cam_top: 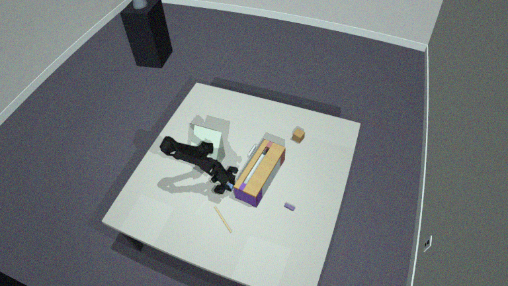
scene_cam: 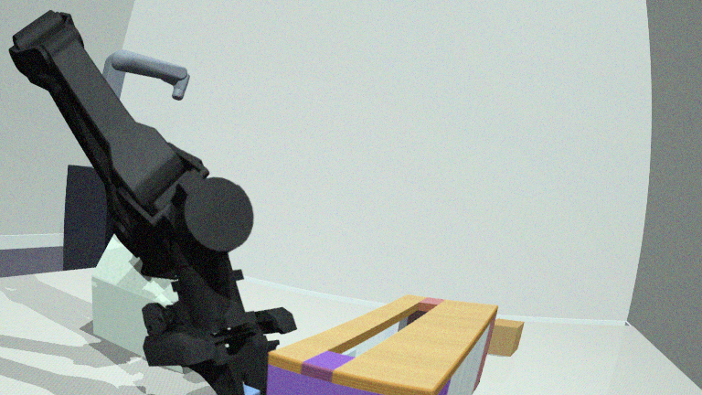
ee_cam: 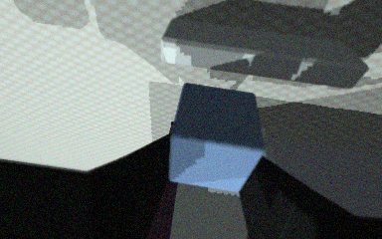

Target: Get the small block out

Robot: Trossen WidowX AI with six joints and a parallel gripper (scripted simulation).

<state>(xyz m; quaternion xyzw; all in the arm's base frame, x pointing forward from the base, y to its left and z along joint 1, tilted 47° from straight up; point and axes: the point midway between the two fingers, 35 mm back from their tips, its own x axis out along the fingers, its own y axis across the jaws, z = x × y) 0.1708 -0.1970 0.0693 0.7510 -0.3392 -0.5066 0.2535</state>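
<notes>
Right now the blue block is 20 mm behind my gripper tip and 10 mm above it. The rest, counted from my gripper tip: box (150 mm to the left, 100 mm ahead, 20 mm above); purple piece (350 mm ahead, 40 mm below, 30 mm to the right); thin wooden stick (190 mm to the right, 40 mm below, 10 mm behind).
</notes>
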